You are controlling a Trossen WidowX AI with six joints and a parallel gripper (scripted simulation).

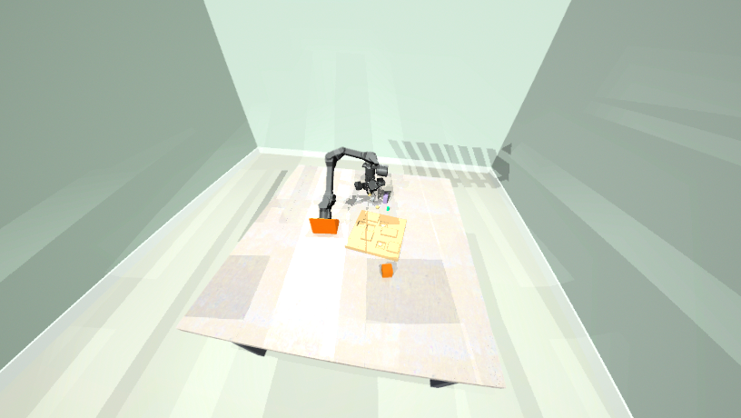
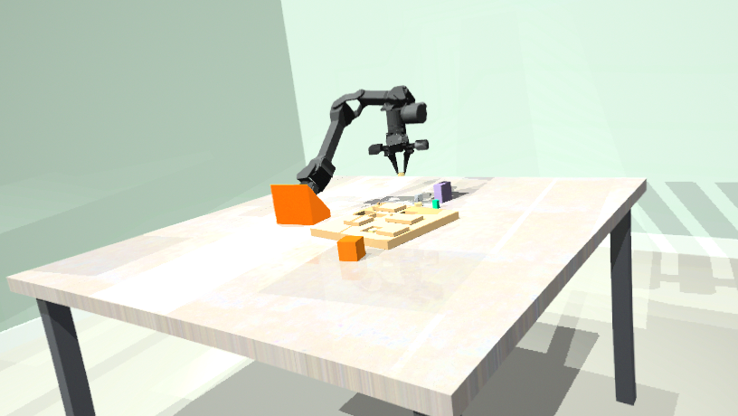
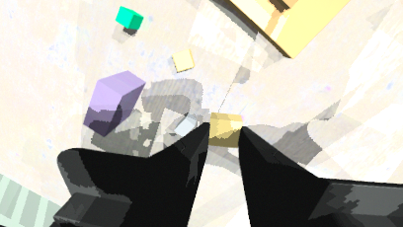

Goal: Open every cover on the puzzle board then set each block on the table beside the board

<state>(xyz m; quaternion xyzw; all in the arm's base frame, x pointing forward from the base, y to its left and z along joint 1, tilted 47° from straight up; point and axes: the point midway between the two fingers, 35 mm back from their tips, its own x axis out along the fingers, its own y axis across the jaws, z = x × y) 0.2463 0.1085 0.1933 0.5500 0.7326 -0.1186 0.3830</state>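
My gripper tip is 9 cm above the grey block, 6 cm to the right of it and 2 cm short of it. Round my gripper tip: purple block (11 cm ahead, 7 cm to the left, 7 cm below); orange cube (48 cm to the right, 15 cm ahead, 8 cm below); green block (13 cm ahead, 9 cm below, 2 cm to the right).
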